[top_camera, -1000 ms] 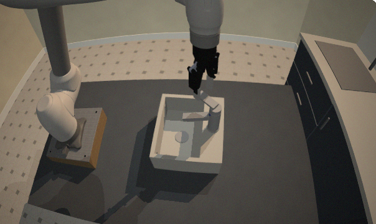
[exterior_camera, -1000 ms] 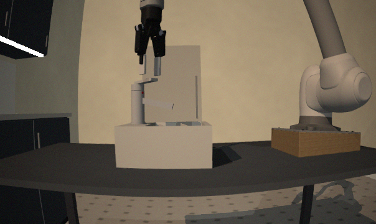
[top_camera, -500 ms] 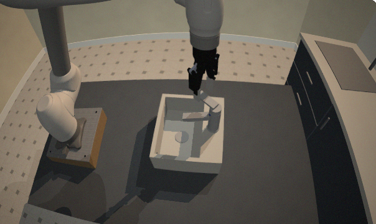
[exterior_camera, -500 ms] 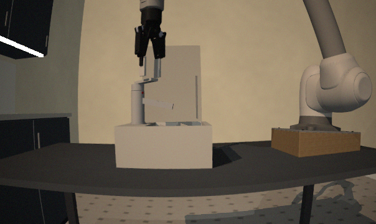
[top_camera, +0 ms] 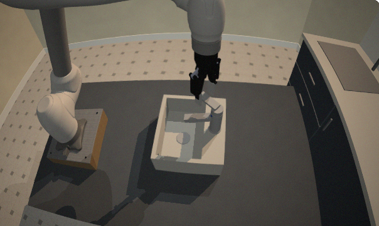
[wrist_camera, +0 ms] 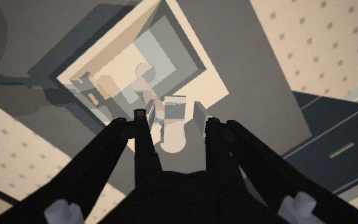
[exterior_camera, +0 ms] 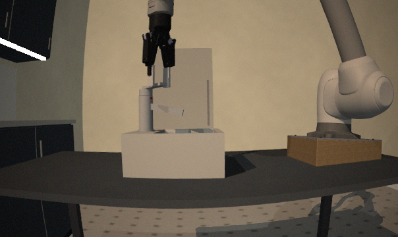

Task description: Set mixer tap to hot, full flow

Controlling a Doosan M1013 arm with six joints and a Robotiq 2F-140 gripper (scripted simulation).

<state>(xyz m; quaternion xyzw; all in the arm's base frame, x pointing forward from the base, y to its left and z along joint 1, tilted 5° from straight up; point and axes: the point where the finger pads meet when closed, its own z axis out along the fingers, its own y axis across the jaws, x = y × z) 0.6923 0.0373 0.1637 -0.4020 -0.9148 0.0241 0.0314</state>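
My hand is 20 mm to the left of the lever, 20 mm above it and 10 mm short of it. The rest, counted from my hand: white sink: 260 mm below, 70 mm behind, 30 mm to the right.
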